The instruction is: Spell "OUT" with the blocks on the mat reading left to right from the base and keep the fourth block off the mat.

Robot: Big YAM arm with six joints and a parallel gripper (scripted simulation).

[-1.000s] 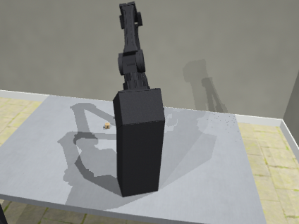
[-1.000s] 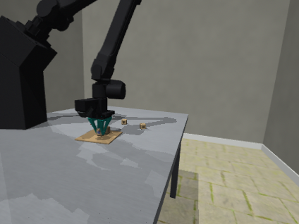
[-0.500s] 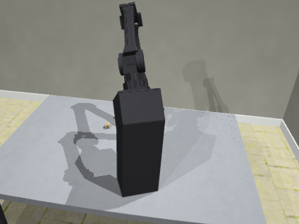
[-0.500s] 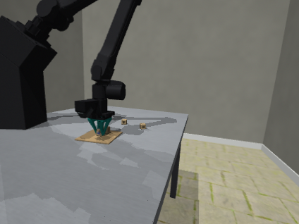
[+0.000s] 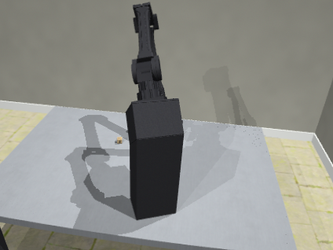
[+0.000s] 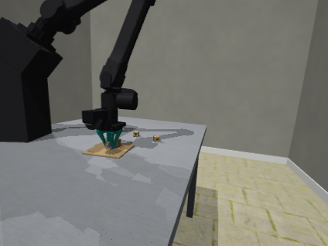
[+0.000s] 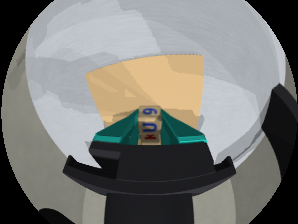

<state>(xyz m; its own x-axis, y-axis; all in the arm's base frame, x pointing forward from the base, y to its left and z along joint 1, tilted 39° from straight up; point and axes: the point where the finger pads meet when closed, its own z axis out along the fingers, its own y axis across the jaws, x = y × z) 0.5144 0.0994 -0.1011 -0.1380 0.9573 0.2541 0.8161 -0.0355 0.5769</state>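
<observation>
Right now the tan mat is 10 mm below my hand.
</observation>
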